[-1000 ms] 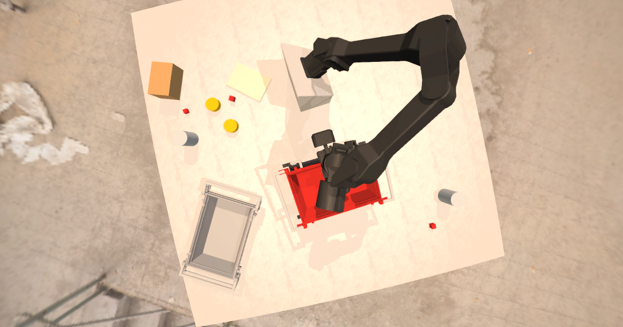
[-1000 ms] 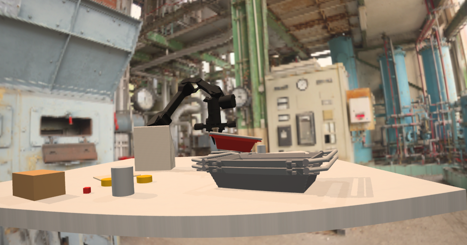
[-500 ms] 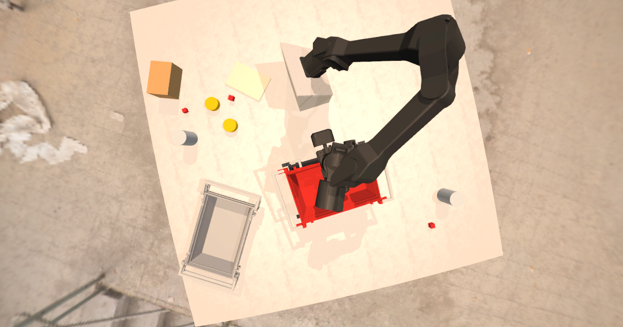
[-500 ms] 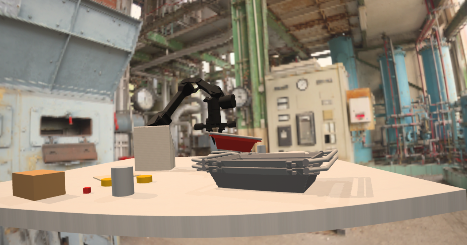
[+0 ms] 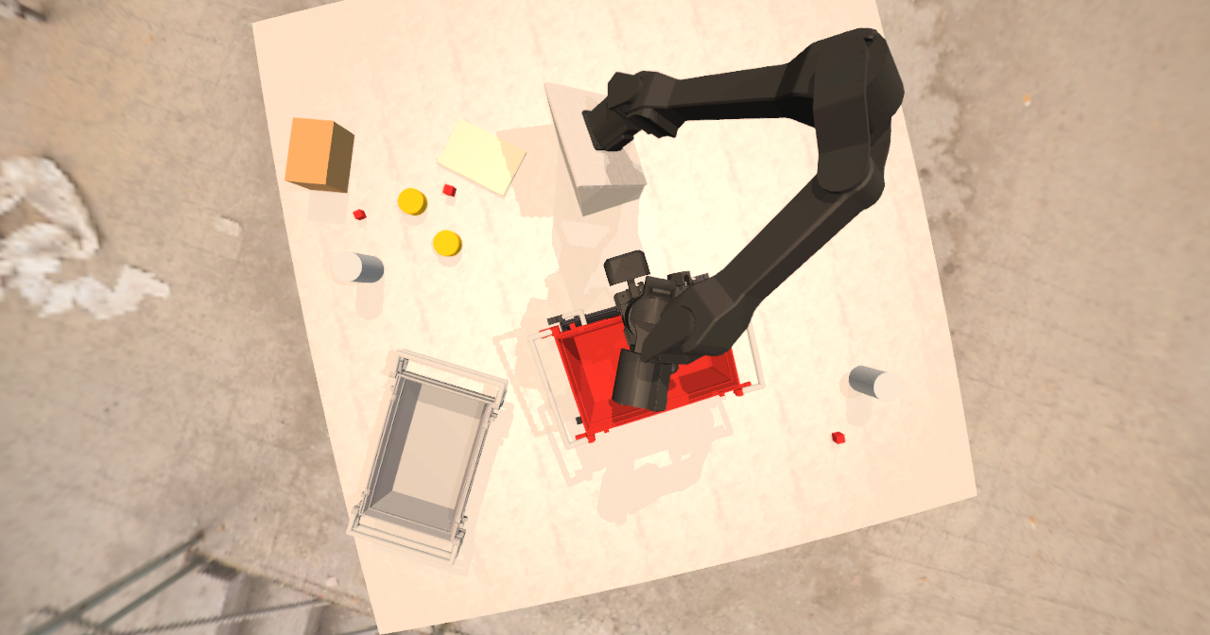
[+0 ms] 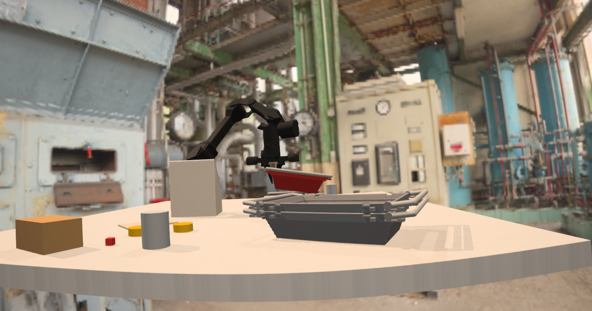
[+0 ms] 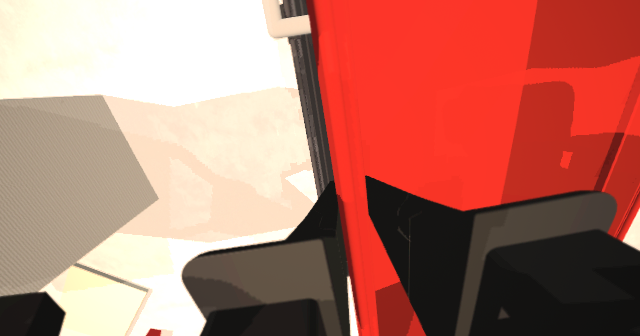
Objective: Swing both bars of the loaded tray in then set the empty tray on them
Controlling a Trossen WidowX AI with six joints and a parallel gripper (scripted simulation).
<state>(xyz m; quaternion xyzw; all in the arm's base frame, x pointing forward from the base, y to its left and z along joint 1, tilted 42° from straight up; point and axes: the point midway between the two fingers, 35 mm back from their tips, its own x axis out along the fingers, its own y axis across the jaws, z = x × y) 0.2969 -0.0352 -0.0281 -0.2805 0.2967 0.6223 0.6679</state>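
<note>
The red tray is 80 mm ahead of my gripper tip and 20 mm above it. Also, from my gripper tip: pale flat plate (390 mm behind, 180 mm to the right, 100 mm below); orange box (480 mm behind, 470 mm to the right, 70 mm below).
</note>
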